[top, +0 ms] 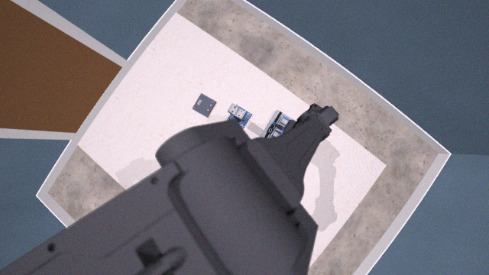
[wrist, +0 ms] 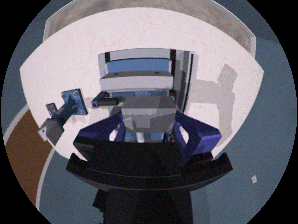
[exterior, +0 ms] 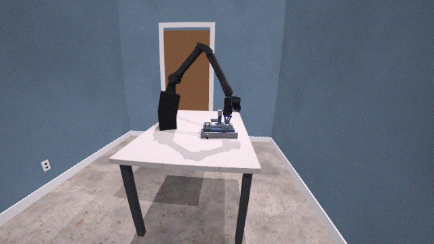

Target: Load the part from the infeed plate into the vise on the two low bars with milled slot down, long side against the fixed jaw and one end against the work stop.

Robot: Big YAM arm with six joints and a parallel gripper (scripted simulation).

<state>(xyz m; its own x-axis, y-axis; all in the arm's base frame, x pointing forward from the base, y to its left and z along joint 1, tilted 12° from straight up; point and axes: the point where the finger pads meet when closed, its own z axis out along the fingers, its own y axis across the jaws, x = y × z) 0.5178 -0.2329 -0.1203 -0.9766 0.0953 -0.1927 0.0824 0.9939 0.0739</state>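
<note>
My hand is 1 cm above the part. Round my hand: dark square plate 43 cm to the left, 11 cm below, 4 cm behind.
</note>
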